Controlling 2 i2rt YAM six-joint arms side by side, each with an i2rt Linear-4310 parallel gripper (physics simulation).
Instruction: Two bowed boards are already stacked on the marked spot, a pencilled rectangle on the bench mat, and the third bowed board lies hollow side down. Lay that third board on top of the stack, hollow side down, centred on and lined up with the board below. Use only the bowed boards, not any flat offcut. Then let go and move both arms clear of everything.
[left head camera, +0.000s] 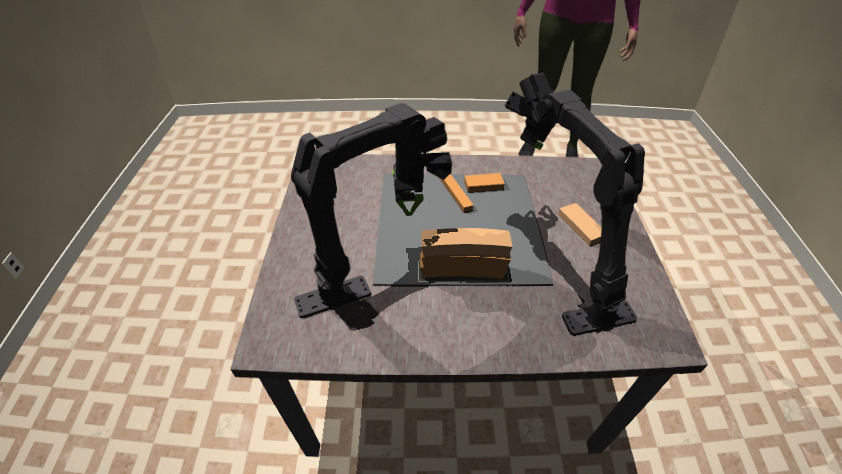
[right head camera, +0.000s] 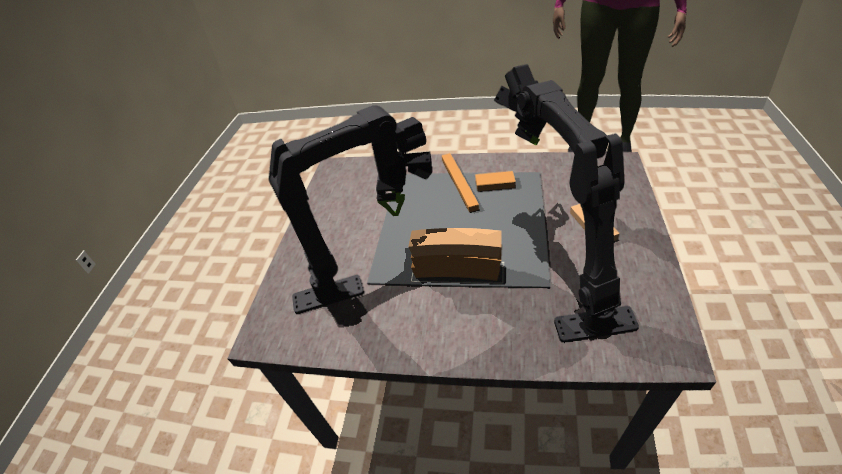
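Seen in the pictures: left gripper, fingertip midpoint: (left head camera: 407, 205) (right head camera: 396, 205); left arm's base, origin of the base link: (left head camera: 332, 297) (right head camera: 327, 295); right arm's base, origin of the base link: (left head camera: 599, 318) (right head camera: 596, 324).
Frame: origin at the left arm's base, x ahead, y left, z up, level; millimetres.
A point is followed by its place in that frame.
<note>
A stack of bowed boards (left head camera: 465, 264) @(x -87, y -352, z 65 mm) (right head camera: 456, 266) @(x -91, y -353, z 61 mm) stands near the mat's front edge, on the pencilled rectangle. The top board (left head camera: 471, 236) @(x -61, y -377, z 136 mm) (right head camera: 462, 236) @(x -65, y -385, z 136 mm) lies across it, hollow side down, its ends roughly in line with those below. A narrow gap shows under it; the dark lower layers are hard to tell apart. My left gripper (left head camera: 409, 211) @(x 65, y -250, z 188 mm) (right head camera: 394, 212) @(x 65, y -250, z 188 mm) is open and empty, pointing down above the mat, behind and to the left of the stack, apart from it. My right gripper (left head camera: 535, 144) (right head camera: 533, 140) is open and empty, raised high near the table's back edge.
A long thin offcut (left head camera: 459, 195) @(x 212, y -494, z 29 mm) (right head camera: 463, 185) @(x 261, y -502, z 29 mm) and a short flat block (left head camera: 484, 181) @(x 241, y -605, z 32 mm) (right head camera: 496, 179) @(x 241, y -611, z 32 mm) lie at the back of the grey mat (left head camera: 394, 235) @(x 147, y -239, z 6 mm) (right head camera: 391, 253) @(x 79, y -207, z 6 mm). Another flat piece (left head camera: 580, 223) @(x -56, y -786, z 25 mm) lies right of the mat, partly behind the right arm in the right head view.
</note>
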